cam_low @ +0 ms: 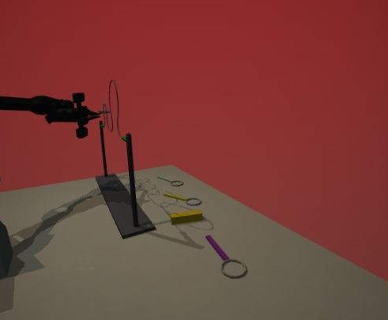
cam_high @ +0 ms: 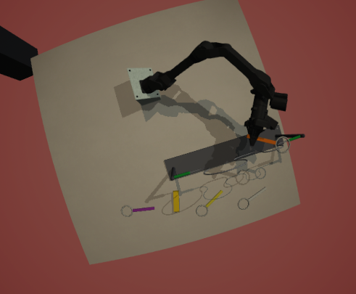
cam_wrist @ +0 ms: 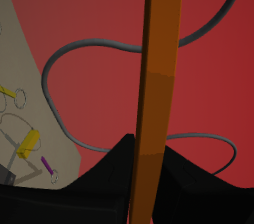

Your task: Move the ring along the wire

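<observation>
My gripper tip is 10 mm short of the orange-handled ring, 80 mm to the right of it and 10 mm below it. From my gripper tip the other things lie so: yellow-handled ring 280 mm ahead, 210 mm to the right, 360 mm below; grey-handled ring 320 mm ahead, 30 mm to the left, 360 mm below; yellow block 210 mm ahead, 360 mm to the right, 350 mm below.
</observation>
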